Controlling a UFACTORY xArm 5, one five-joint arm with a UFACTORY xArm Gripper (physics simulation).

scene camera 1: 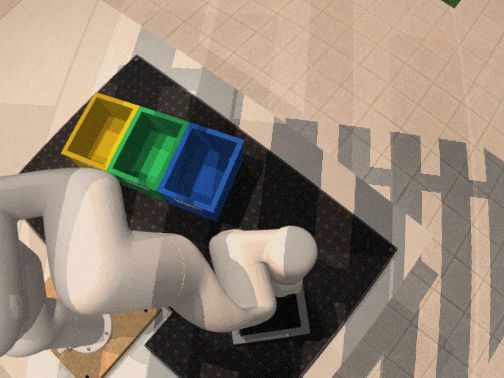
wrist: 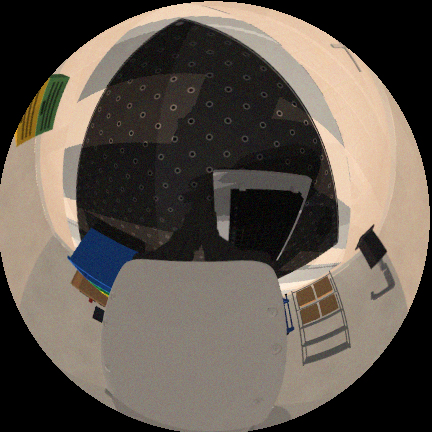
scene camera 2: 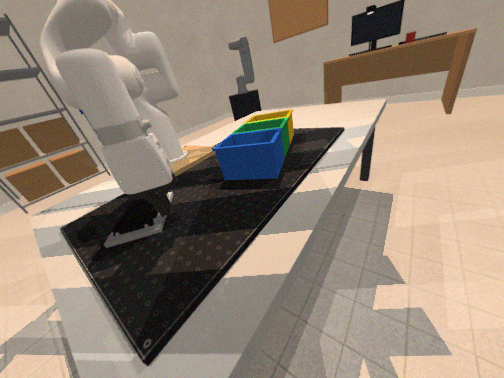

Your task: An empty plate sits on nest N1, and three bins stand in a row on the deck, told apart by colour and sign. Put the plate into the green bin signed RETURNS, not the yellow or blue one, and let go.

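Places are measured from the arm's base along level axes (x down, y left, z ahead), in centimetres.
Pixels of known places: gripper, fingertip midpoint: (wrist: 202, 211) (scene camera 2: 166, 212); arm's base at its link origin: (scene camera 1: 86, 324) (scene camera 2: 173, 158).
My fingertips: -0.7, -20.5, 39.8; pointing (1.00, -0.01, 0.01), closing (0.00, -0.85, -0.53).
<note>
For each thing: its top centre in the pictures, then the offset to it from my fingertips, as dx, dy, dz. "spot": a spot on its surface instead. Level surfaces: height alone.
- black plate at its top centre: (wrist: 261, 238) (scene camera 1: 268, 311) (scene camera 2: 139, 209) -0.5, -3.6, -7.6
- nest N1 at its top centre: (wrist: 260, 236) (scene camera 1: 268, 311) (scene camera 2: 140, 210) -0.1, -3.6, -7.5
- green bin at its top centre: (scene camera 1: 147, 146) (scene camera 2: 260, 125) (wrist: 114, 297) -7.9, +39.1, -3.3
- yellow bin at a spot on its surface: (scene camera 1: 105, 137) spot: +1.5, +54.2, -8.9
- black perforated deck at its surface level: dx +2.1
The black plate (scene camera 1: 280, 315) (scene camera 2: 134, 216) (wrist: 262, 220) sits in the grey frame of nest N1 (scene camera 1: 305, 315) (scene camera 2: 135, 238) (wrist: 260, 176). My gripper (scene camera 2: 163, 207) (wrist: 202, 211) is shut and empty, low beside the plate and nest; in scene camera 1 the arm hides it. The green bin (scene camera 1: 150, 150) (scene camera 2: 286, 142) stands between the yellow bin (scene camera 1: 105, 137) (scene camera 2: 291, 125) and the blue bin (scene camera 1: 202, 167) (scene camera 2: 252, 160) (wrist: 102, 255). Its inside looks empty in scene camera 1. The signs on the bins are not readable.
The bins stand on the black perforated deck (scene camera 1: 320, 225) (scene camera 2: 200, 250) (wrist: 200, 100), toward the end away from the nest. The blue bin is nearest the nest. The arm (scene camera 1: 105, 240) (scene camera 2: 135, 160) reaches over the deck from its wooden base board (scene camera 1: 125, 332).
</note>
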